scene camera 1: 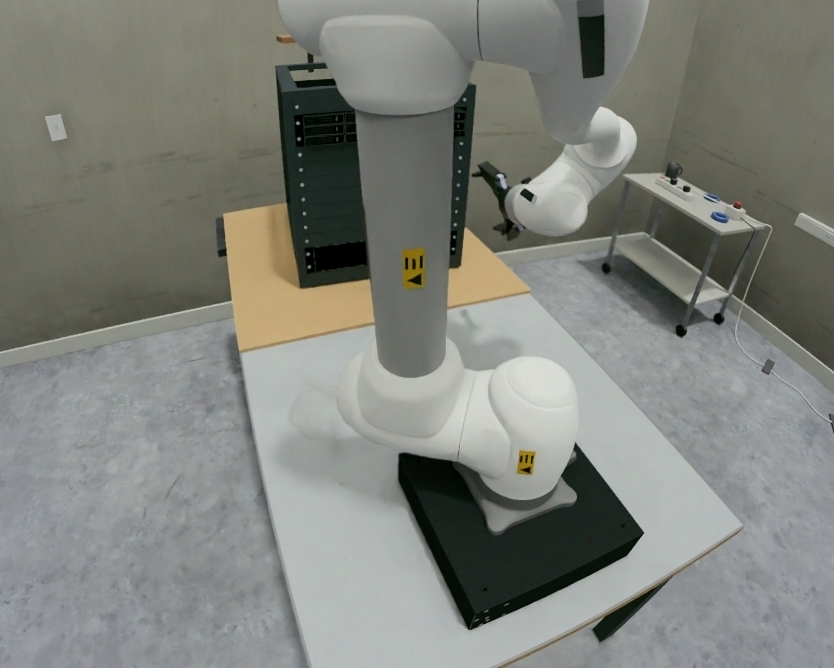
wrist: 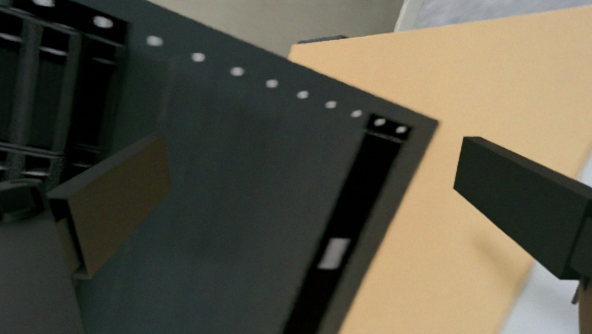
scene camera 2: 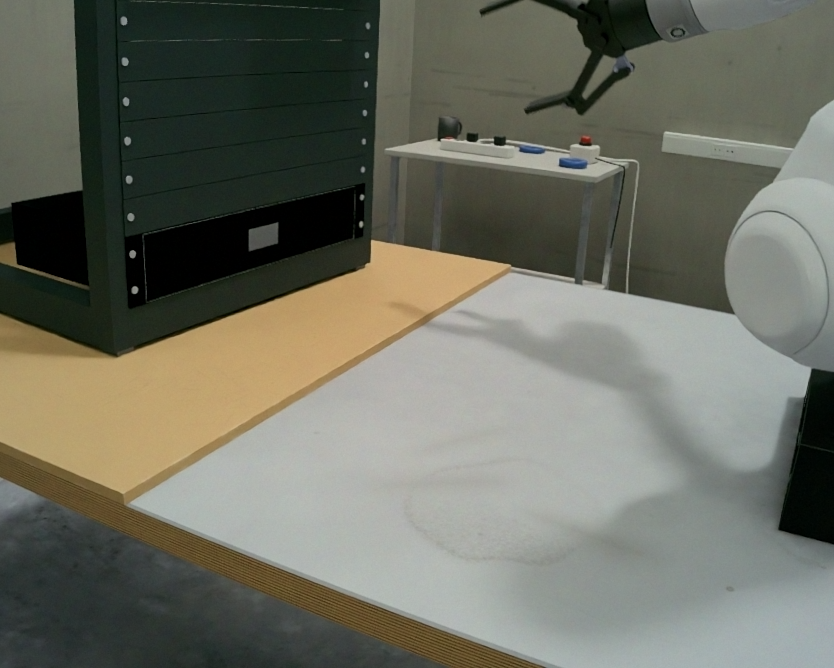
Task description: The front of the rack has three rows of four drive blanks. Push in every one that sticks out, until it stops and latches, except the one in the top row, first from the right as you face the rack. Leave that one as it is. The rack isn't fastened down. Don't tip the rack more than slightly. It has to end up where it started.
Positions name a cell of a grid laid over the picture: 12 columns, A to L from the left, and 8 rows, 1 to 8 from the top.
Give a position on a dark rack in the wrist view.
F5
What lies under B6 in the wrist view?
The gripper.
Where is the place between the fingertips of the gripper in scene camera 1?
At H3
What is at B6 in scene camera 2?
A tan board.
